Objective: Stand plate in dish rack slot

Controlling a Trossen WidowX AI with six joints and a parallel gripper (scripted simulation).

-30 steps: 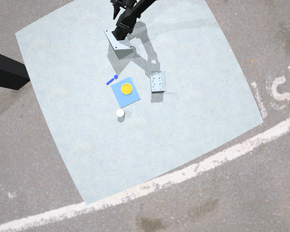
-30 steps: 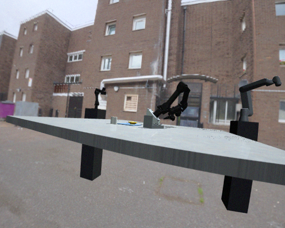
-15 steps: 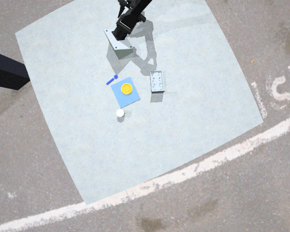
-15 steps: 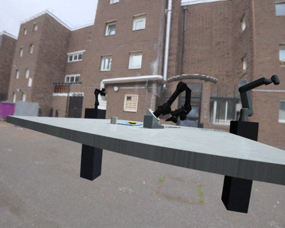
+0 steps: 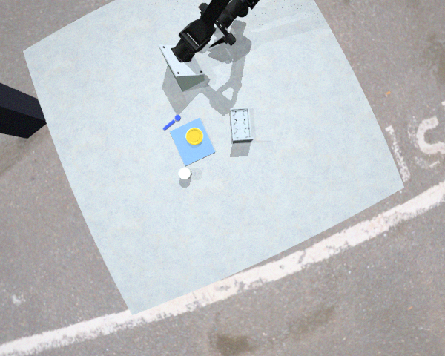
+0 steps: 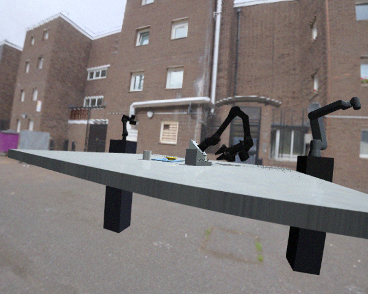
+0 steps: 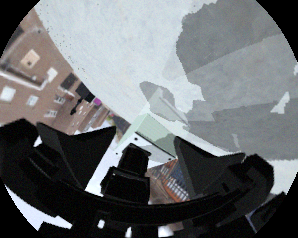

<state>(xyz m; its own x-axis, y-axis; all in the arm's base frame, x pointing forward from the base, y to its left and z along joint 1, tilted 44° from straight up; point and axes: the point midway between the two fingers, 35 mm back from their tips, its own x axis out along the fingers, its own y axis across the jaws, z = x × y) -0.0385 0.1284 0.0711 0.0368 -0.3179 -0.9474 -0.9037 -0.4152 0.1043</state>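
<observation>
My gripper tip is now 320 mm short of the plate, 230 mm to the left of it and 30 mm above it. Also, from my gripper tip: blue utensil: 210 mm ahead, 270 mm to the right, 40 mm below; then grey dish rack: 370 mm ahead, 60 mm to the right, 20 mm below; then mat: 320 mm ahead, 250 mm to the right, 40 mm below.
</observation>
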